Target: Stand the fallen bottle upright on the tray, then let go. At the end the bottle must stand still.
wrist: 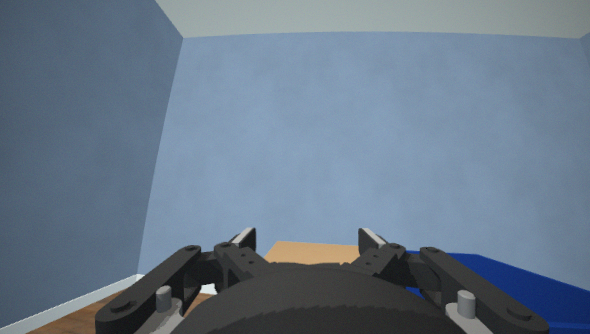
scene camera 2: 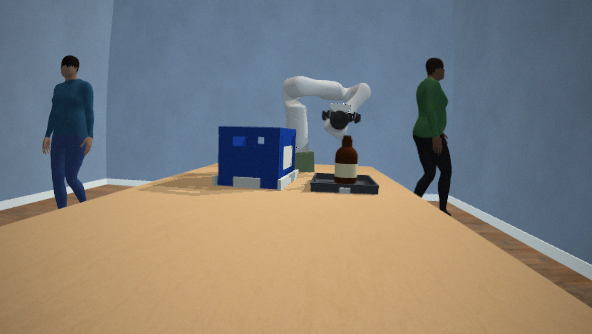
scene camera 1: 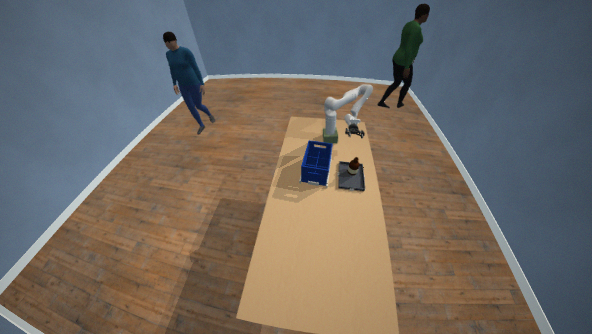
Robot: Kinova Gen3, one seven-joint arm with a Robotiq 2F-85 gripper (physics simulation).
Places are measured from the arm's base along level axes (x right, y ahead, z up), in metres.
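Where they show: gripper, fingertip midpoint: [wrist: 306, 239] [scene camera 2: 342, 113] [scene camera 1: 356, 136]; arm's base, link origin: [scene camera 2: 298, 151] [scene camera 1: 330, 132].
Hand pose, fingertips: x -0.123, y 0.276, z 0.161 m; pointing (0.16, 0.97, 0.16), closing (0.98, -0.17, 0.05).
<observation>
Things, the pixels of their top centre, and the offset from my fingertips. Level surfaces: height alone.
- brown bottle with a cream label, top centre: [scene camera 2: 347, 135] [scene camera 1: 356, 158] dz -0.083, dx +0.020, dy +0.140 m
- dark tray, top centre: [scene camera 2: 343, 178] [scene camera 1: 351, 174] dz -0.217, dx +0.038, dy +0.179 m
- blue crate, top centre: [wrist: 481, 273] [scene camera 2: 261, 127] [scene camera 1: 317, 154] dz -0.068, dx +0.297, dy +0.093 m
- wooden table, surface height: dz -0.243 m
A brown bottle with a cream label [scene camera 1: 354, 165] [scene camera 2: 346, 159] stands upright on the dark tray [scene camera 1: 351, 184] [scene camera 2: 366, 189], near the tray's far edge in the view of scene camera 1. My gripper [scene camera 1: 354, 133] [scene camera 2: 341, 119] [wrist: 306, 239] is open and empty. It is higher than the bottle and back from it, toward the robot's base, and does not touch it. In the wrist view the two fingers stand wide apart, and the bottle and the tray do not show there.
A blue crate [scene camera 1: 315, 176] [scene camera 2: 250, 162] [wrist: 505, 282] stands on the wooden table [scene camera 1: 320, 250] [scene camera 2: 250, 250] [wrist: 310, 252], beside the tray. A person in blue [scene camera 1: 186, 67] [scene camera 2: 72, 110] and a person in green [scene camera 1: 410, 45] [scene camera 2: 430, 110] stand on the floor away from the table.
</observation>
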